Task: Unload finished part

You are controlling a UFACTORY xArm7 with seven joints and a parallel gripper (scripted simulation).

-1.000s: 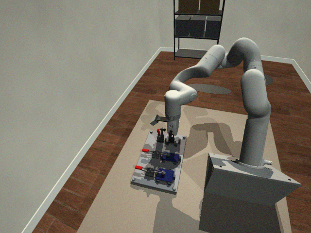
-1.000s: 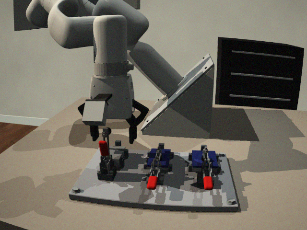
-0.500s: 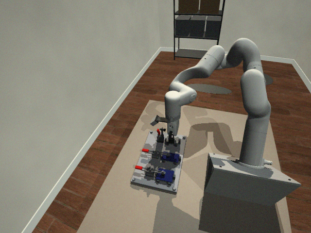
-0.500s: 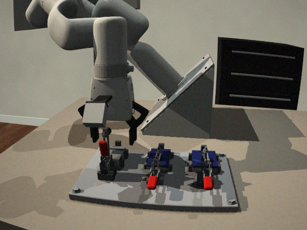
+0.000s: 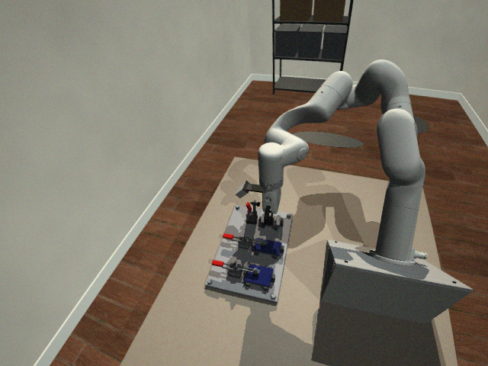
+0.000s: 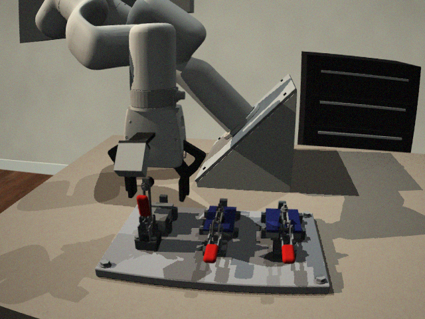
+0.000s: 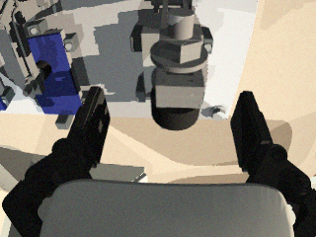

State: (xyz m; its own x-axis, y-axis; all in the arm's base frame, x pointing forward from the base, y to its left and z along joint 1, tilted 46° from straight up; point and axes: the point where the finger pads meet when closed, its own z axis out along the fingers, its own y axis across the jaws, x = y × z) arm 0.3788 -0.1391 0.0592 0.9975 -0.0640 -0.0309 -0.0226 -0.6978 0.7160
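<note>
The grey finished part lies 10 mm behind my hand and 40 mm below it. Also, from my hand: grey fixture plate 50 mm ahead, 110 mm to the left, 70 mm below; then blue blank 10 mm behind, 110 mm to the left, 50 mm below.
</note>
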